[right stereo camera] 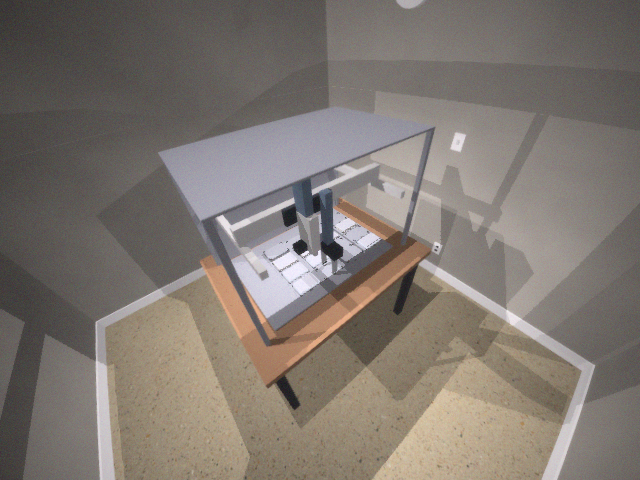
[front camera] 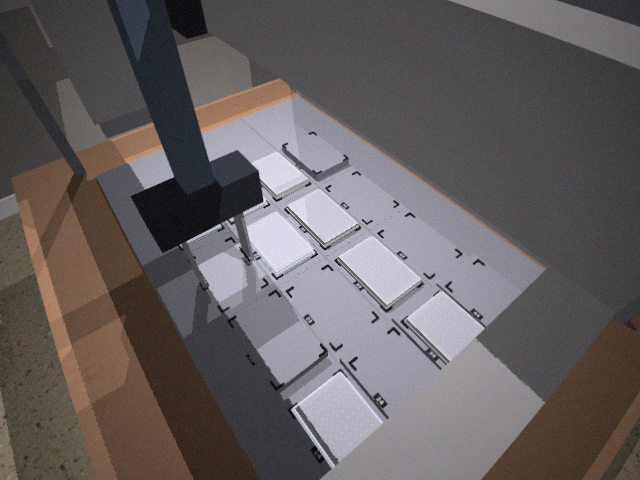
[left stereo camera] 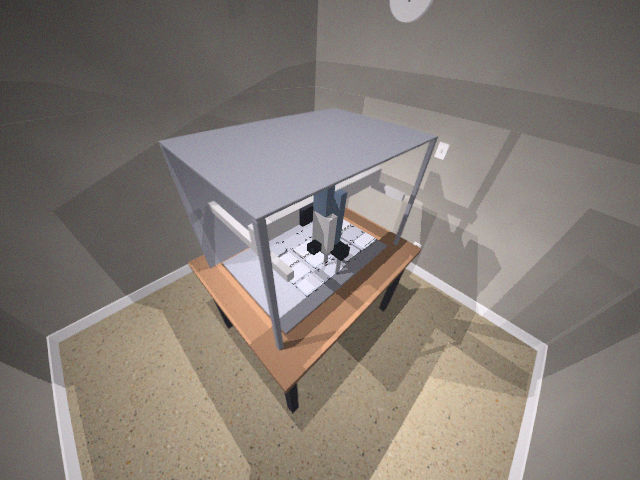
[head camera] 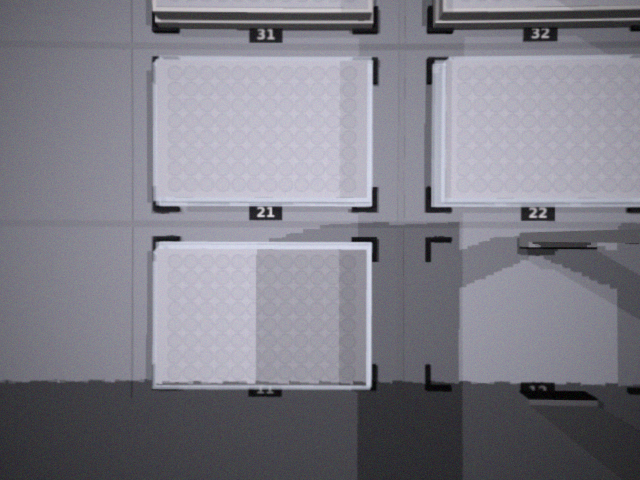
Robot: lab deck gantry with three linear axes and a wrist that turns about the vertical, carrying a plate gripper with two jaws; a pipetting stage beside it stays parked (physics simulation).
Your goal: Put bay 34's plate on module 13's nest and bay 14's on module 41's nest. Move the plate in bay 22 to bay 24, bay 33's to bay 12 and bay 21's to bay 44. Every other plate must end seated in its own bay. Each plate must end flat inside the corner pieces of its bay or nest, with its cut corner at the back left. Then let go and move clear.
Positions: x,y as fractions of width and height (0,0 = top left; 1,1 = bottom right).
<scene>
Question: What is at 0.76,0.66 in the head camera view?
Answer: A bay 12.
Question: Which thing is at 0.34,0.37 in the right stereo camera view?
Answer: An enclosure roof.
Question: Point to a bay 23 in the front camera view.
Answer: At 0.53,0.66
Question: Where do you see an enclosure roof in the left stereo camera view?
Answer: At 0.41,0.35
</scene>
